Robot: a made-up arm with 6 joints. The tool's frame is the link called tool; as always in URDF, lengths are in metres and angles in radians. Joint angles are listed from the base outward. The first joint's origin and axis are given. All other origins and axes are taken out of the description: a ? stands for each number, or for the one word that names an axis. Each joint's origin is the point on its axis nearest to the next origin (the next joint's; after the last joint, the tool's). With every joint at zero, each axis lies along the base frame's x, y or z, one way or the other. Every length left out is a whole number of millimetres.
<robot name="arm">
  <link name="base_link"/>
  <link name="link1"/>
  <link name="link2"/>
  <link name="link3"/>
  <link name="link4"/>
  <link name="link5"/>
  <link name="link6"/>
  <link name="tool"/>
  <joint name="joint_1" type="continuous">
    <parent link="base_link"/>
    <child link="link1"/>
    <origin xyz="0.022 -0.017 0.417"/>
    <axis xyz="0 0 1"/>
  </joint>
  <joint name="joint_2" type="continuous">
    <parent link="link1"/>
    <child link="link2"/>
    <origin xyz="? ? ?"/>
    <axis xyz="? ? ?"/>
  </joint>
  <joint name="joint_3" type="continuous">
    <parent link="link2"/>
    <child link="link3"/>
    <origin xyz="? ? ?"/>
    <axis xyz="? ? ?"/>
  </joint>
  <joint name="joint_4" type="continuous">
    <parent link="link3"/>
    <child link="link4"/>
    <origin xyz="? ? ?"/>
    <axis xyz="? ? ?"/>
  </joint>
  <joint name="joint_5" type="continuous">
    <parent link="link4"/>
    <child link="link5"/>
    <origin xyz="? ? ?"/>
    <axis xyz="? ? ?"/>
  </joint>
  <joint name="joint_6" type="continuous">
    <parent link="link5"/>
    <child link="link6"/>
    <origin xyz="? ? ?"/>
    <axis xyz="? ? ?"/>
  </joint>
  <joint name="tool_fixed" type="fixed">
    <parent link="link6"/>
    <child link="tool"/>
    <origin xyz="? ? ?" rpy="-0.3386 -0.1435 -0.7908"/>
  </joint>
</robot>
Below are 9 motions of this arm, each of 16 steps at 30 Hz.
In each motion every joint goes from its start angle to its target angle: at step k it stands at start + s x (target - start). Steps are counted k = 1, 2, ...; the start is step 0. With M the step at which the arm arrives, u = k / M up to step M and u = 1 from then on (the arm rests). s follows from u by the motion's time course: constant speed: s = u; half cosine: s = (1 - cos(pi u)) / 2; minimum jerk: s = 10 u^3 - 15 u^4 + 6 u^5.
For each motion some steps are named. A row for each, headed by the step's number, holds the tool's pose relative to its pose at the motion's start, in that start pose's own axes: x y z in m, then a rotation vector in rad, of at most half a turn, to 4 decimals.
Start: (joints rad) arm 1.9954 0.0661 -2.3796 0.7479 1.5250 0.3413
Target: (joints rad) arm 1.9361 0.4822 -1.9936 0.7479 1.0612 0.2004
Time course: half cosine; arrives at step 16
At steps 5, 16:
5: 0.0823 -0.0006 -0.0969 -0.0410 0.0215 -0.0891
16: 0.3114 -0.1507 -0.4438 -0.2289 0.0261 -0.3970

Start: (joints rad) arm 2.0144 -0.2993 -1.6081 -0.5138 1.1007 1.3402
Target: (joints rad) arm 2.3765 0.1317 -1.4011 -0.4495 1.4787 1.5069
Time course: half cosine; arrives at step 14
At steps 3, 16:
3: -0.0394 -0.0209 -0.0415 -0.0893 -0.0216 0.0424
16: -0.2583 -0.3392 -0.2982 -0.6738 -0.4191 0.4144

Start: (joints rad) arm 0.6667 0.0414 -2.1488 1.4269 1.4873 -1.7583
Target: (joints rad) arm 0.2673 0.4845 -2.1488 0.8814 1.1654 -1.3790
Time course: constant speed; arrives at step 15
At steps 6, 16:
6: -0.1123 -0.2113 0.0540 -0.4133 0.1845 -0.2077
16: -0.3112 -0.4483 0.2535 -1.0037 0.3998 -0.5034

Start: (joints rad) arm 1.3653 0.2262 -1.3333 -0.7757 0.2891 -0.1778
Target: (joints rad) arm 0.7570 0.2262 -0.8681 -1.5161 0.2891 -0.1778
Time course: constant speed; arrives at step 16
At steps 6, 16:
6: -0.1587 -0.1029 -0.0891 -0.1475 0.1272 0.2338
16: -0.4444 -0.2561 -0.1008 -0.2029 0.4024 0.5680

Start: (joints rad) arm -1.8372 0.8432 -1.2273 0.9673 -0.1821 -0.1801
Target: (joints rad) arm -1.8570 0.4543 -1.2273 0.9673 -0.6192 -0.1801
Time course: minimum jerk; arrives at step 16
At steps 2, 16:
2: 0.0020 0.0030 0.0046 0.0099 -0.0047 -0.0045
16: 0.1265 0.0928 0.3141 0.5893 -0.2817 -0.3396

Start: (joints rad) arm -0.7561 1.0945 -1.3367 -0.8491 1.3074 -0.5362
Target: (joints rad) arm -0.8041 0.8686 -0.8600 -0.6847 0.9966 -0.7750
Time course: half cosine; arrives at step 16
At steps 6, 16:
6: -0.0301 0.0391 0.0011 0.1002 -0.0525 0.0795
16: -0.1094 0.1211 0.0108 0.3185 -0.1706 0.2196

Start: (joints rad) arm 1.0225 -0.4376 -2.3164 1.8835 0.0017 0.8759
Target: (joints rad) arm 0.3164 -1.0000 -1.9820 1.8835 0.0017 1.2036
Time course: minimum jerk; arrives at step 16
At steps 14, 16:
14: -0.1809 -0.2528 0.1085 0.0926 0.1495 0.4135
16: -0.1808 -0.2584 0.1094 0.0926 0.1509 0.4206

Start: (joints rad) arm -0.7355 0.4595 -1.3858 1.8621 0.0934 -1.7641
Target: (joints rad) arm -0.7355 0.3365 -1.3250 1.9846 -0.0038 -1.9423
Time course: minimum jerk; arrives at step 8
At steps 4, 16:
4: 0.0137 -0.0021 0.0260 -0.0108 -0.0568 0.0138
16: 0.0252 -0.0053 0.0521 -0.0262 -0.1081 0.0284

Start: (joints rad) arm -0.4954 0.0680 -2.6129 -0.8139 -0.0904 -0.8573
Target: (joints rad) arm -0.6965 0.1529 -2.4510 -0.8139 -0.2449 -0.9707
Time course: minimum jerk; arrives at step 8
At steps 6, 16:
6: -0.1540 0.0734 0.0440 0.1423 0.0130 0.2229
16: -0.1729 0.0784 0.0507 0.1585 0.0161 0.2467

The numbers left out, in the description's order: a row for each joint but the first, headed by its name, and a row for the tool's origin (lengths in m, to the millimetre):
joint_2: xyz 0.020 0.019 0.000, axis 0 1 0
joint_3: xyz 0.062 0.000 0.285, axis 0 1 0
joint_4: xyz 0.079 0.000 -0.470, axis 0 0 -1
joint_5: xyz -0.011 0.015 0.000, axis 0 1 0
joint_6: xyz 0.132 0.000 -0.157, axis 0 0 -1
tool: xyz 0.018 -0.012 0.000

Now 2 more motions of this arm.
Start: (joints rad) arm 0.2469 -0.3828 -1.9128 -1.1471 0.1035 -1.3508
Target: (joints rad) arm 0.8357 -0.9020 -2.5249 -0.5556 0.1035 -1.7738
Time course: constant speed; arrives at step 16
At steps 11, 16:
11: -0.1592 -0.5833 0.2588 -0.7890 -0.0246 -0.4559
16: -0.3616 -0.6888 0.4832 -1.1351 0.0333 -0.6840

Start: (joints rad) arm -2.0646 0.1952 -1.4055 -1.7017 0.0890 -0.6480
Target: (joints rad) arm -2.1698 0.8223 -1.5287 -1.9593 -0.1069 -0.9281
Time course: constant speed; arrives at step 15
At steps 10, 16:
10: -0.0471 0.2727 0.0212 0.3894 -0.2095 0.2172
16: -0.0667 0.3999 0.0720 0.5774 -0.3497 0.2804

